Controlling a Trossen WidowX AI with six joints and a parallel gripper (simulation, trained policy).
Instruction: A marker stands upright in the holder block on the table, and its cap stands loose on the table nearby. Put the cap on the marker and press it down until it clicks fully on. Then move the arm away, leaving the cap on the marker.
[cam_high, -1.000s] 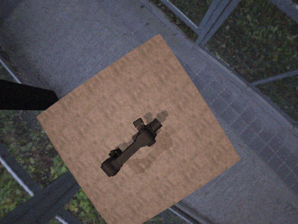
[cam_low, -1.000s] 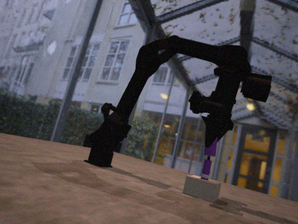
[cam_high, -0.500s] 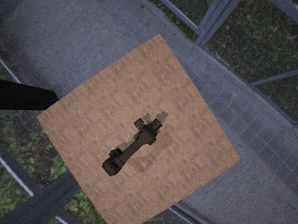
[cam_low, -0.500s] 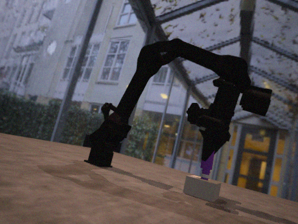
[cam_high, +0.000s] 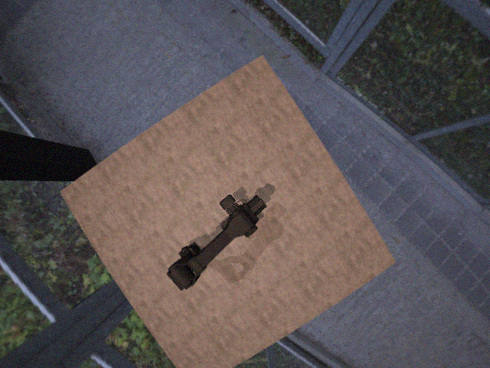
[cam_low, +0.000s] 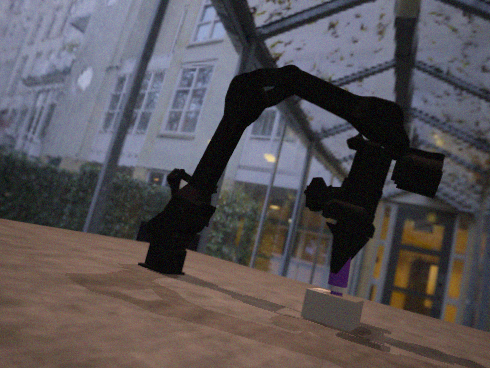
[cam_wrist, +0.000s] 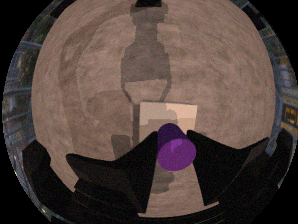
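My gripper tip is now 10 mm short of the purple cap and 10 mm below it. Round my gripper tip: pale holder block: 10 mm ahead, 50 mm below; then purple marker: 10 mm ahead.
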